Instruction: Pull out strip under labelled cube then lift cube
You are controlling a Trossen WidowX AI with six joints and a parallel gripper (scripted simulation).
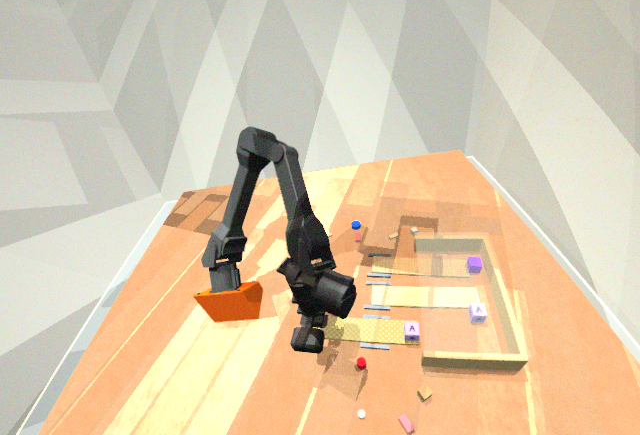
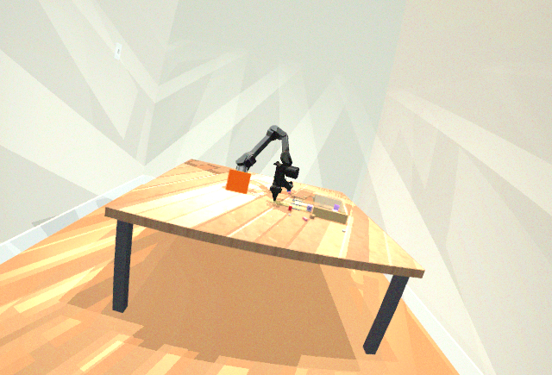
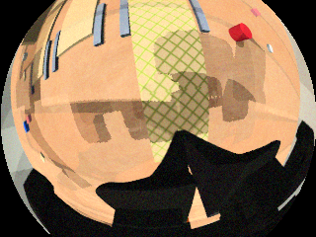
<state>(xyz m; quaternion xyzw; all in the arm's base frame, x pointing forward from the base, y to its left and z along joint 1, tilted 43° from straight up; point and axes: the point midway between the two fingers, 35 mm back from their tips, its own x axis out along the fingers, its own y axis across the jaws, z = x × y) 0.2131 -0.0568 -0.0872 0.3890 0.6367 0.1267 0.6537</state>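
My gripper tip is 9 cm short of the hatched strip and 3 cm to the left of it. Also, from my gripper tip: tan block (17 cm ahead, 19 cm to the right); then blue block (17 cm ahead, 31 cm to the left); then red cylinder (7 cm ahead, 11 cm to the right, 1 cm above).
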